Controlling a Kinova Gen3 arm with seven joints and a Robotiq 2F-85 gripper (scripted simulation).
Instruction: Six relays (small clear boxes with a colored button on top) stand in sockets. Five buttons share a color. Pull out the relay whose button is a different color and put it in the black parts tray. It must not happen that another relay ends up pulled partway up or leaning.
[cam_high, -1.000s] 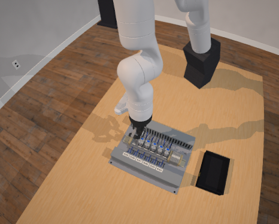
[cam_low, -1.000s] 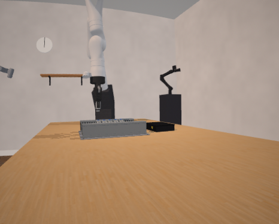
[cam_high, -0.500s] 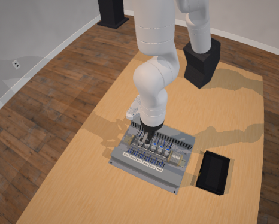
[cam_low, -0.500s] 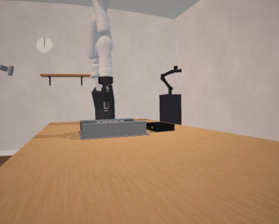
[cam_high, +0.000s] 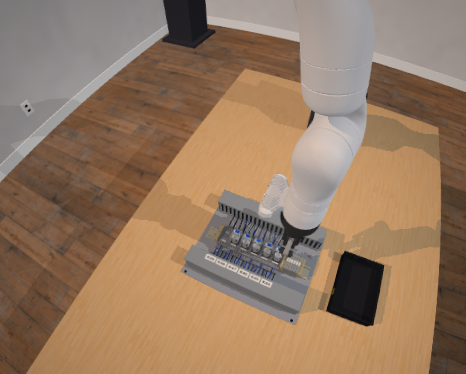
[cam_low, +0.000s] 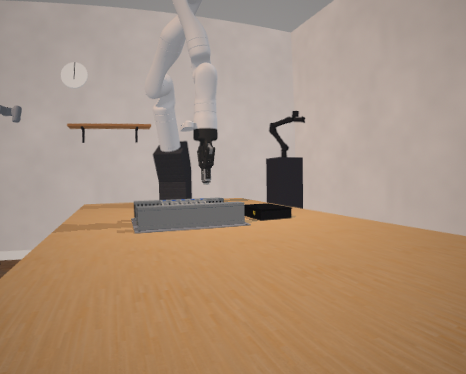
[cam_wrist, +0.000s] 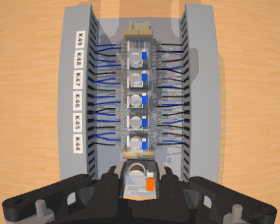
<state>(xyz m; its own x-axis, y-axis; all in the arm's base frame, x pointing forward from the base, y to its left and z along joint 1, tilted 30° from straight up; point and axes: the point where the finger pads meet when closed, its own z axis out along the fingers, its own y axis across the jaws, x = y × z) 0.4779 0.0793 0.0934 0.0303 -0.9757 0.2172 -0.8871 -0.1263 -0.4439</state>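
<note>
The black parts tray lies 20 cm to the left of my hand, 13 cm below it and 2 cm behind it. Also, from my hand: relay 1 cm below.
</note>
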